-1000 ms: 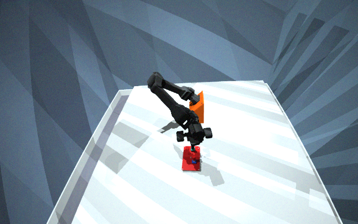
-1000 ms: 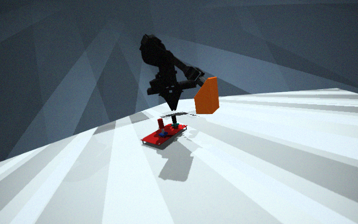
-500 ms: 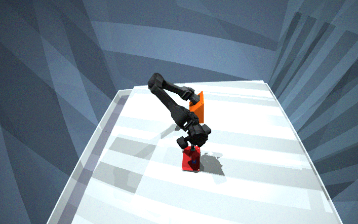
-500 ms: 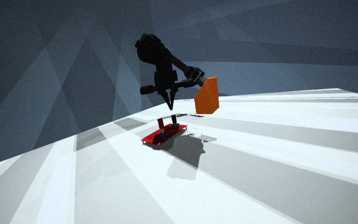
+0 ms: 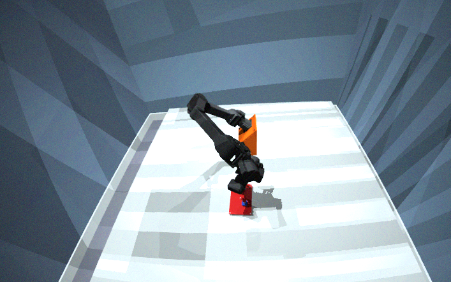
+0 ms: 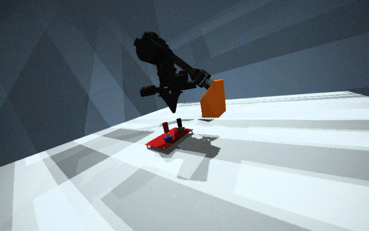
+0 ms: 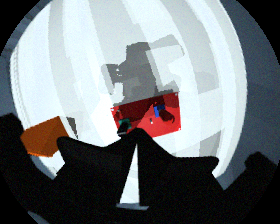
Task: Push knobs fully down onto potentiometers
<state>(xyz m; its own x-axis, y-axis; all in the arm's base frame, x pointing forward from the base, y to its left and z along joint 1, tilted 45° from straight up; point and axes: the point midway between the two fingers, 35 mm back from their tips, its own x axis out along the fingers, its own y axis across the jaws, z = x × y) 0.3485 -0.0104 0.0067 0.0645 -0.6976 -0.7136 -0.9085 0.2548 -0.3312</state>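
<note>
Now: the blue potentiometer 5 cm below my gripper tip, 5 cm ahead of it and 1 cm to the right of it. Also, from my gripper tip: teal potentiometer (6 cm below, 4 cm behind, 1 cm to the right).
</note>
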